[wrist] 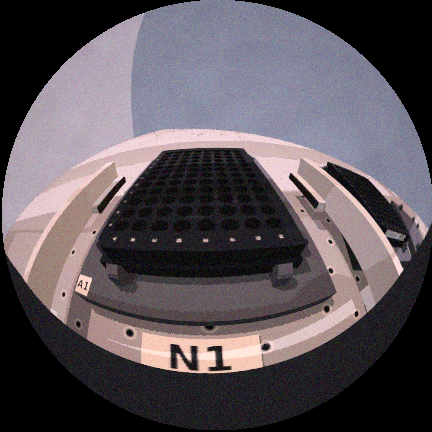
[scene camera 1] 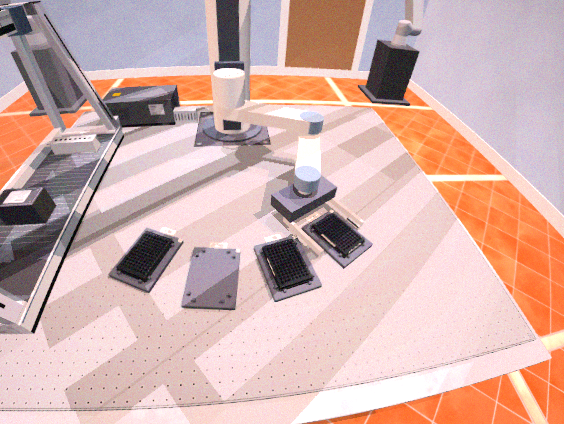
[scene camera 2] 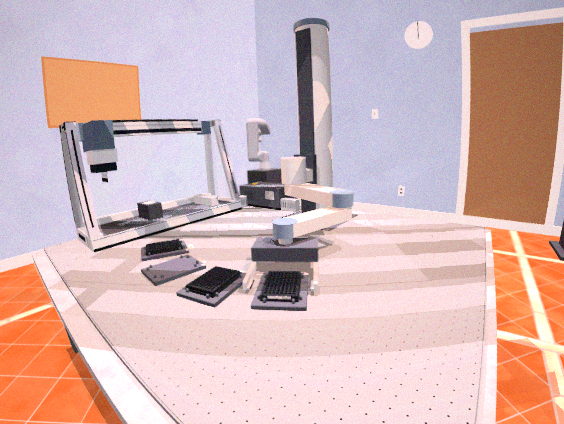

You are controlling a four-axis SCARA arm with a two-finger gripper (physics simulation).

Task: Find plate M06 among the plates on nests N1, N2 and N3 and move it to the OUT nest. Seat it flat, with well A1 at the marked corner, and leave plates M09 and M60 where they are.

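Places are measured from the arm's base along level axes (x back, y right, z up), in metres.
Pixels of known places: gripper, between the fingertips: [wrist: 205,162] [scene camera 1: 343,237] [scene camera 2: 279,287]; arm's base, origin of its link: [scene camera 1: 232,129].
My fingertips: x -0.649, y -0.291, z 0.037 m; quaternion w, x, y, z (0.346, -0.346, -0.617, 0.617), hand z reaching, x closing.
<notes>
Ahead of a thing's pixels: the offset from my fingertips to its top centre. "spot": to the spot under its first point.
A black well plate {dx +0.019, dy +0.008, dz +0.002 m} [scene camera 1: 336,232] [scene camera 2: 282,285] [wrist: 205,200] lies on nest N1 {dx +0.019, dy +0.008, dz -0.003 m} [scene camera 1: 365,246] [scene camera 2: 280,306] [wrist: 210,295]; row letter A is on the side of the nest's A1 tag {spot: dx +0.113, dy +0.002, dz -0.013 m} [wrist: 83,285]. My gripper [scene camera 1: 340,238] [scene camera 2: 281,288] [wrist: 205,162] is open, with one finger on each side of this plate and gaps between. A second black plate {dx -0.061, dy +0.163, dz +0.002 m} [scene camera 1: 287,265] [scene camera 2: 215,281] [wrist: 370,200] sits on the neighbouring nest. A third black plate {dx -0.012, dy +0.513, dz +0.002 m} [scene camera 1: 146,255] [scene camera 2: 164,247] sits on the far-left nest. Between them is a bare grey nest {dx -0.077, dy +0.343, dz -0.003 m} [scene camera 1: 215,275] [scene camera 2: 172,269]. Plate numbers are not readable.
A gantry frame {spot: dx +0.590, dy +0.821, dz +0.292 m} [scene camera 1: 75,60] [scene camera 2: 222,162] stands at the left, with a small black box {spot: dx +0.085, dy +0.820, dz +0.093 m} [scene camera 1: 27,205] [scene camera 2: 150,210] on its deck. A dark box {spot: dx +0.684, dy +0.661, dz +0.071 m} [scene camera 1: 142,105] [scene camera 2: 262,195] stands behind it. The second plate's nest is close beside my right-hand finger in the wrist view.
</notes>
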